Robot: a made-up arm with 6 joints.
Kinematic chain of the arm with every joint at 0, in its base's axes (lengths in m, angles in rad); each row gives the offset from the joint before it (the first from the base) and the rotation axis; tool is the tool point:
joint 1: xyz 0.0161 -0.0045 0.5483 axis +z
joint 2: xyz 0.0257 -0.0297 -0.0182 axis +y
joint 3: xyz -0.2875 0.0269 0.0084 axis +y
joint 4: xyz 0.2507 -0.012 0.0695 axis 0.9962 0 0.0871
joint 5: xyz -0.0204 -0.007 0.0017 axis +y
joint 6: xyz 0.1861 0.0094 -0.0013 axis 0.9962 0 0.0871
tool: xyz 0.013 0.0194 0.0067
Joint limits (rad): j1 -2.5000..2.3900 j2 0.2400..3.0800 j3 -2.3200..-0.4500 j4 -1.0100..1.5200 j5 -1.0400..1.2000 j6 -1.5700..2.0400
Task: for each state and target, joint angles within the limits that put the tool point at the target. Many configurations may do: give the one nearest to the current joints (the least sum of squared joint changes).
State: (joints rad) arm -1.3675 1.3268 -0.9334 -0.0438 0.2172 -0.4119
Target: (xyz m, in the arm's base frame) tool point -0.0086 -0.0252 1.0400
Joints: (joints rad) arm -1.4880 0.5633 -1.5428 -0.4156 0.3224 -0.4365
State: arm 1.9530 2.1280 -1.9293 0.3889 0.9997 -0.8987
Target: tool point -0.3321 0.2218 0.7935
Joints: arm 2.3199 1.7859 -1.9943 0.5519 1.1524 -0.9003
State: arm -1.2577 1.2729 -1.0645 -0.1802 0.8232 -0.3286
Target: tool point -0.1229 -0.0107 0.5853
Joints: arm -2.2445 0.6978 -0.5581 -0.6068 1.2000 -0.4837
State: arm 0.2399 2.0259 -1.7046 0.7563 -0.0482 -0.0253
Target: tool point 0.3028 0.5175 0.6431
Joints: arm 1.0227 2.1177 -1.6469 0.7667 0.1437 -0.0485
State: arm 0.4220 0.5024 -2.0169 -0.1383 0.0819 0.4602
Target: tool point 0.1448 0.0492 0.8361
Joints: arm 0.4643 0.5200 -1.0622 -0.0976 0.7214 0.4030
